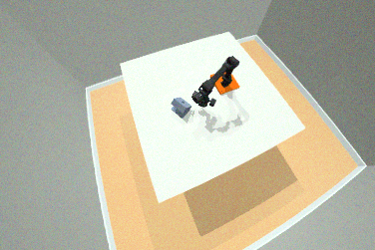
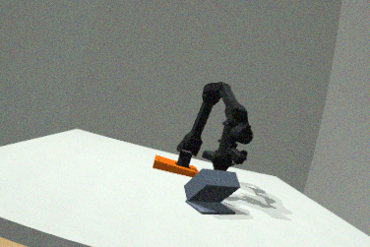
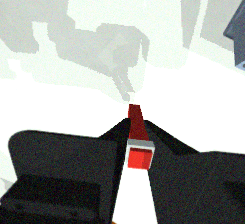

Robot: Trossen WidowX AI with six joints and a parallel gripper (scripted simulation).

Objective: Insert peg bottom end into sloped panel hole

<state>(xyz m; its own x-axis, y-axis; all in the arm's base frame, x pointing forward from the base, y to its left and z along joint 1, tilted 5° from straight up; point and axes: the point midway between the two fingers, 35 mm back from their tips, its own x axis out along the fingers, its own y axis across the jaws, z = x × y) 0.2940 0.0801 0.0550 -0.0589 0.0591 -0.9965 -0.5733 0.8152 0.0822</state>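
The grey-blue sloped panel is 160 mm ahead of my gripper tip, 70 mm to the right of it and 10 mm above it. Round my gripper tip: thin flat foot plate 180 mm ahead, 60 mm to the right, 50 mm below; then red peg 20 mm above.
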